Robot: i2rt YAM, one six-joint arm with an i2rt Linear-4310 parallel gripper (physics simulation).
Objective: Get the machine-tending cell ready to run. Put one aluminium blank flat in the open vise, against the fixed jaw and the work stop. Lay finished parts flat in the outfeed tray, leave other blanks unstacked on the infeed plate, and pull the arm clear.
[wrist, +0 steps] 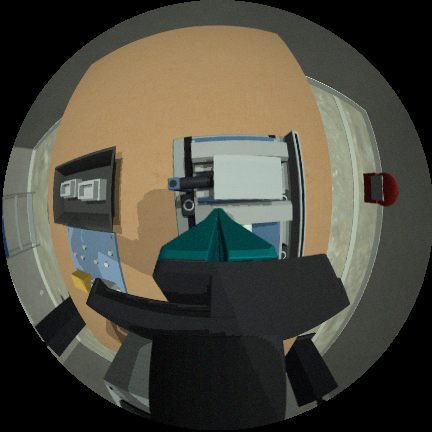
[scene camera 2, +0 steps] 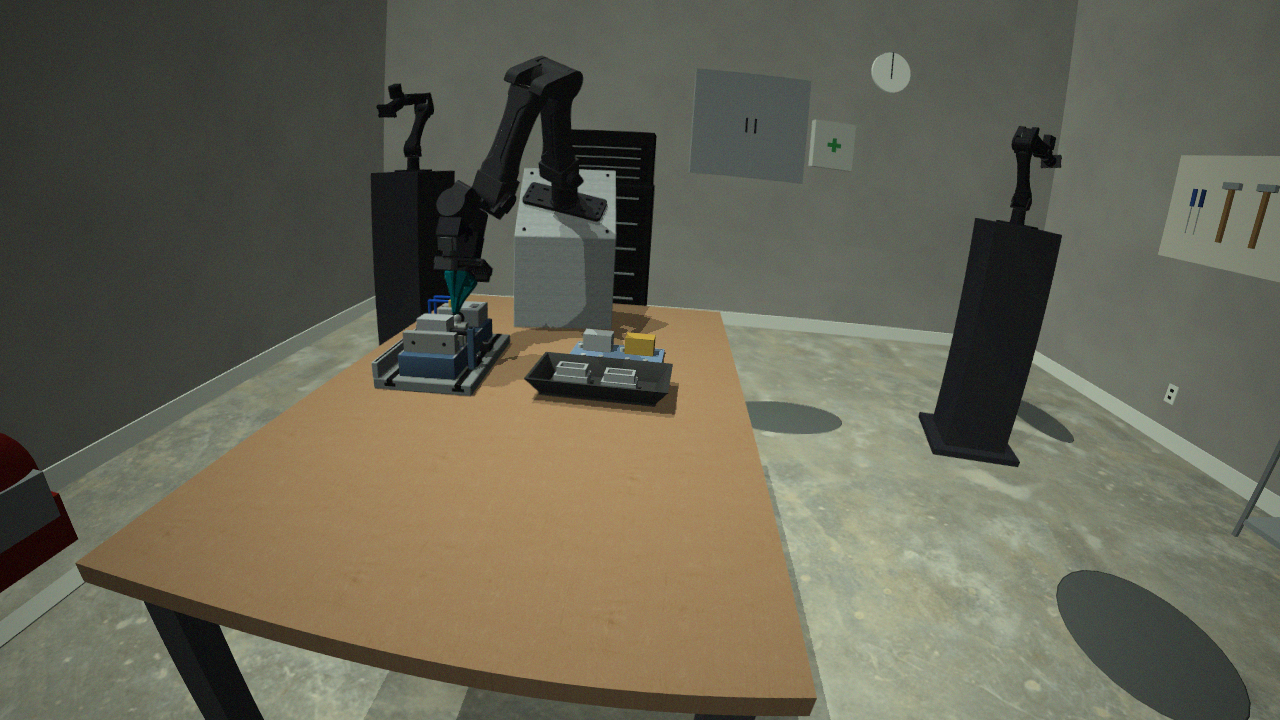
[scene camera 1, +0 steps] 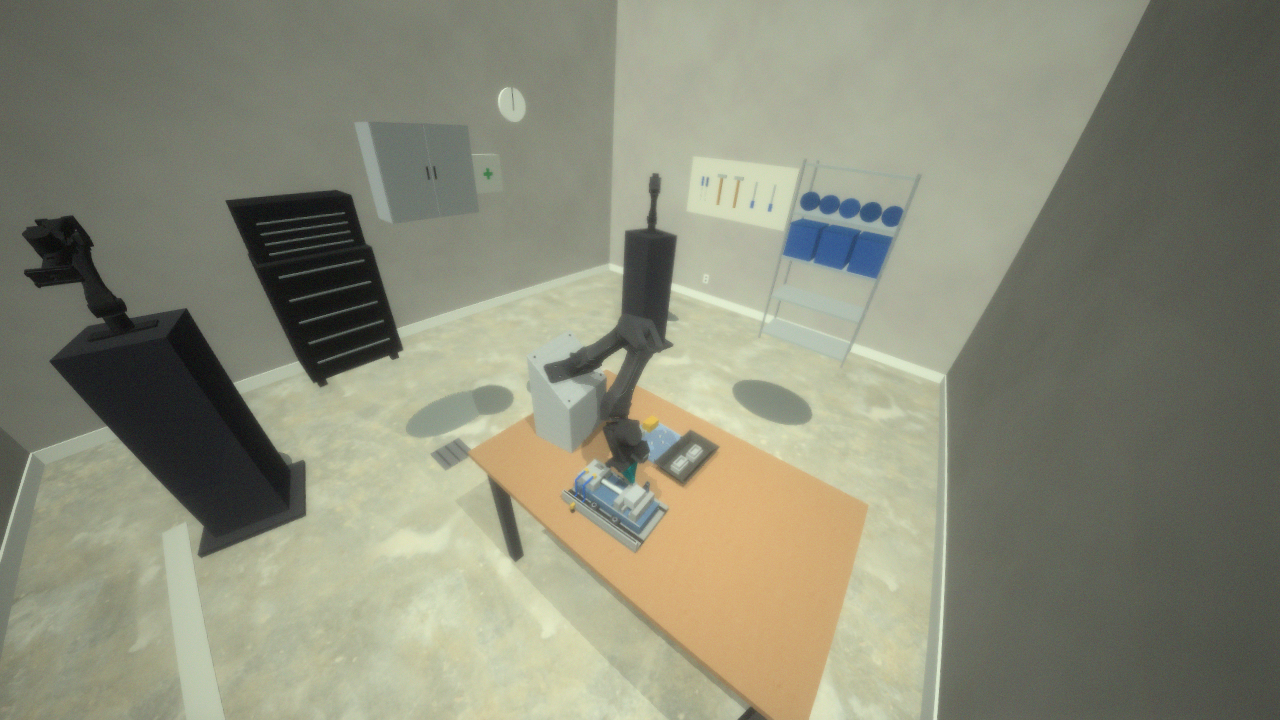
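Pixels of known places: gripper, fingertip midpoint: [wrist: 217, 214] [scene camera 2: 454, 313] [scene camera 1: 632, 482]; arm's base, origin of the base link: [scene camera 2: 564, 202] [scene camera 1: 569, 368].
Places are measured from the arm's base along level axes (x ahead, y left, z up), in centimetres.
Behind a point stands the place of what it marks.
My gripper [scene camera 1: 631, 477] {x 43.0, y -2.4, z -18.1 cm} [scene camera 2: 458, 312] {x 43.0, y -2.4, z -18.1 cm} [wrist: 217, 214] {x 43.0, y -2.4, z -18.1 cm} is shut and empty, its teal tips over the vise [scene camera 1: 595, 510] {x 39.7, y -14.2, z -26.6 cm} [scene camera 2: 432, 363] {x 52.2, y -1.3, z -24.7 cm} [wrist: 272, 232] {x 41.6, y -10.0, z -23.6 cm}. An aluminium blank [scene camera 2: 435, 321] {x 48.4, y -3.0, z -18.3 cm} [wrist: 247, 177] {x 46.6, y -4.2, z -18.0 cm} lies between the jaws, beyond the tips in the wrist view, its end at the dark work stop [wrist: 196, 181] {x 45.5, y 0.1, z -20.0 cm}. I cannot tell if it touches the fixed jaw. Two finished parts [scene camera 2: 571, 369] {x 42.9, y 21.6, z -25.1 cm} [scene camera 2: 619, 376] {x 42.1, y 30.2, z -25.2 cm} [wrist: 69, 188] {x 41.0, y 27.3, z -24.9 cm} [wrist: 92, 190] {x 41.7, y 18.8, z -24.9 cm} lie side by side in the outfeed tray [scene camera 2: 595, 391] {x 46.5, y 27.5, z -26.7 cm} [wrist: 84, 216] {x 35.8, y 23.3, z -27.3 cm}. A grey blank [scene camera 2: 597, 340] {x 22.0, y 18.4, z -26.4 cm} stands on the infeed plate [wrist: 92, 242] {x 30.1, y 21.9, z -28.8 cm}.
A yellow block [scene camera 1: 650, 422] {x 19.1, y 25.8, z -25.1 cm} [scene camera 2: 640, 343] {x 20.2, y 27.2, z -26.2 cm} [wrist: 81, 281] {x 19.9, y 24.8, z -25.2 cm} stands by the grey blank at the infeed plate. The grey arm pedestal [scene camera 1: 565, 416] {x 10.4, y -7.8, z -11.7 cm} [scene camera 2: 563, 282] {x 7.5, y 3.9, z -18.3 cm} stands at the table's far end in scene camera 2. The vise sits near one long edge of the table [scene camera 1: 760, 555] {x 80.8, y 18.4, z -29.6 cm} [scene camera 2: 501, 519] {x 80.8, y 29.0, z -29.6 cm}.
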